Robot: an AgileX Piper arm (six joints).
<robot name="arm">
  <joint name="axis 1" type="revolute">
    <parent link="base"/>
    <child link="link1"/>
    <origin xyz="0 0 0.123" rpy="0 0 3.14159"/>
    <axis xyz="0 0 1"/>
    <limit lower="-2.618" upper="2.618"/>
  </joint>
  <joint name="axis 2" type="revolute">
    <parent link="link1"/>
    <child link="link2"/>
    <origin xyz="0 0 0" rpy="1.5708 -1.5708 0"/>
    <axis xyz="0 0 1"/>
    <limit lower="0" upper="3.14"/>
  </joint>
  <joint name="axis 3" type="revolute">
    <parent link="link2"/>
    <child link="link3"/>
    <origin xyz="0.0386 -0.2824 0" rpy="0 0 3.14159"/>
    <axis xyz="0 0 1"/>
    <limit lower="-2.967" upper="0"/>
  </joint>
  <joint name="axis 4" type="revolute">
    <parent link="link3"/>
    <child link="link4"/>
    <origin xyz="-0.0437 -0.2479 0" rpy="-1.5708 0 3.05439"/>
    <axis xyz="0 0 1"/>
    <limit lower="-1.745" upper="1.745"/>
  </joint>
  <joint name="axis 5" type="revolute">
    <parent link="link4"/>
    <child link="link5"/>
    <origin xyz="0 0 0" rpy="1.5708 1.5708 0"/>
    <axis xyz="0 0 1"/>
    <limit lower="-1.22" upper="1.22"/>
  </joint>
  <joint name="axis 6" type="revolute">
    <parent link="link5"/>
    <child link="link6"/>
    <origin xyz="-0.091 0 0" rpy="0 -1.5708 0"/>
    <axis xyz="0 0 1"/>
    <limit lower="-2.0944" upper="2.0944"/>
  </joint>
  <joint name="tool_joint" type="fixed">
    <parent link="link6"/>
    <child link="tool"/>
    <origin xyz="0 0 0" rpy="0 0 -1.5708"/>
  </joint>
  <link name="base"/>
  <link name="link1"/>
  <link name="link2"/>
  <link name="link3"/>
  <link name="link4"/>
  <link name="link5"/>
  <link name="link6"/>
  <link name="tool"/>
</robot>
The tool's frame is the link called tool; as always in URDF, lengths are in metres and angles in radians.
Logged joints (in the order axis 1, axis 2, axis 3, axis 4, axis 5, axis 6), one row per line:
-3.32 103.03 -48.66 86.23 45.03 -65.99
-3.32 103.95 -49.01 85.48 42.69 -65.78
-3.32 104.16 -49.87 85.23 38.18 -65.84
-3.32 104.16 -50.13 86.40 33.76 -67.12
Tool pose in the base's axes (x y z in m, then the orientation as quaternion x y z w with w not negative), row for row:
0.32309 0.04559 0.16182 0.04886 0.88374 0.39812 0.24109
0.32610 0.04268 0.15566 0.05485 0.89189 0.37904 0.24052
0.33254 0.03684 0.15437 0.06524 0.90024 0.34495 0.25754
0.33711 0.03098 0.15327 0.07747 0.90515 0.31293 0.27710
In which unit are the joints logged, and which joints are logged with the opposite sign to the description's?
The joints are logged in degrees. Opposite sign: none.
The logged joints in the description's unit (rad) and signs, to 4 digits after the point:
-0.0579 1.7982 -0.8493 1.5050 0.7859 -1.1517
-0.0579 1.8143 -0.8554 1.4919 0.7451 -1.1481
-0.0579 1.8179 -0.8704 1.4875 0.6664 -1.1491
-0.0579 1.8179 -0.8749 1.5080 0.5892 -1.1715

